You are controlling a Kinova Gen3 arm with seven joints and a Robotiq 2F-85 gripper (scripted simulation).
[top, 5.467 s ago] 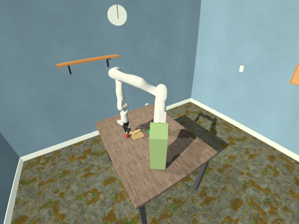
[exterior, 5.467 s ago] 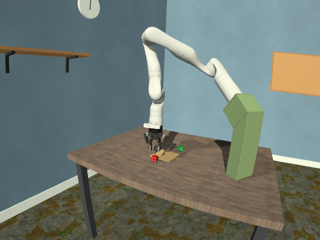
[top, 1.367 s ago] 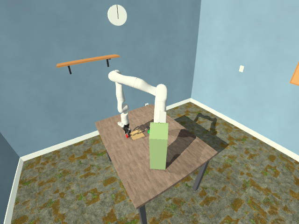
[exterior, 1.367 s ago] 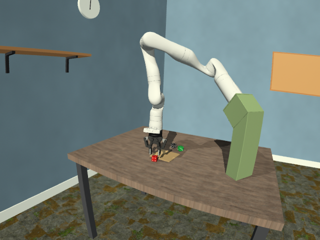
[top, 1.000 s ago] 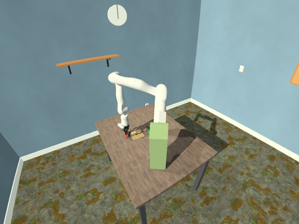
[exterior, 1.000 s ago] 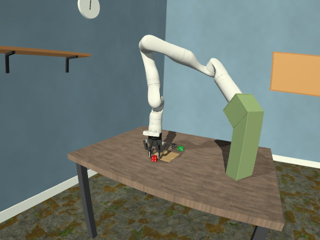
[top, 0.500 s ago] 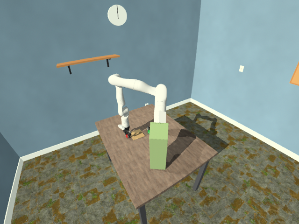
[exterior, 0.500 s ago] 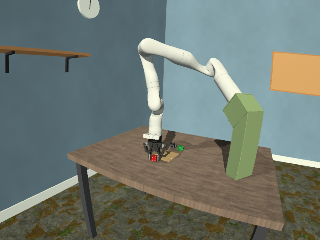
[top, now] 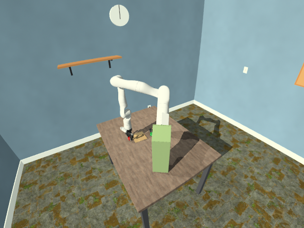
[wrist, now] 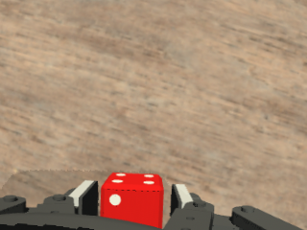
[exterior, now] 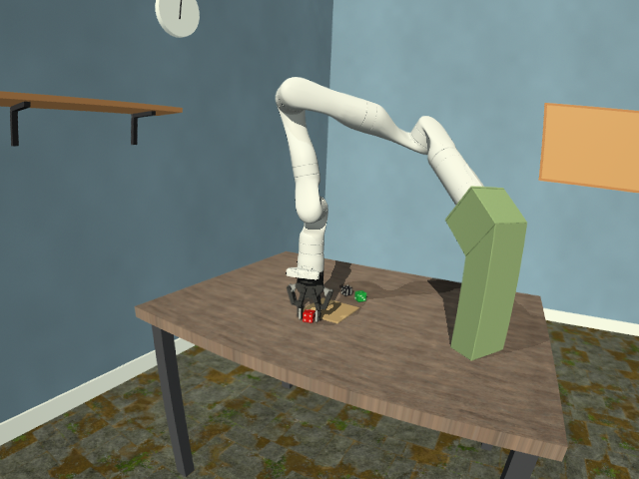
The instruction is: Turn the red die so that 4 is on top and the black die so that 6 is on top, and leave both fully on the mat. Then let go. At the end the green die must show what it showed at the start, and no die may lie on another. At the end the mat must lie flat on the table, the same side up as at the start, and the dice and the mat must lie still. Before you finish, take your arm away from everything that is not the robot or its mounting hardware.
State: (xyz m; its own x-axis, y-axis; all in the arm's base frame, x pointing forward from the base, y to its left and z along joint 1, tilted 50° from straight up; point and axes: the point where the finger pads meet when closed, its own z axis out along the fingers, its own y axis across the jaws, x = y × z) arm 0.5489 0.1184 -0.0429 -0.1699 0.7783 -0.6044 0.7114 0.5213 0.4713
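The red die is right at my hand. From my hand the other things lie so: black die (260 mm to the right); tan mat (20 mm behind, 100 mm to the right, 20 mm below); green die (70 mm behind, 240 mm to the right).
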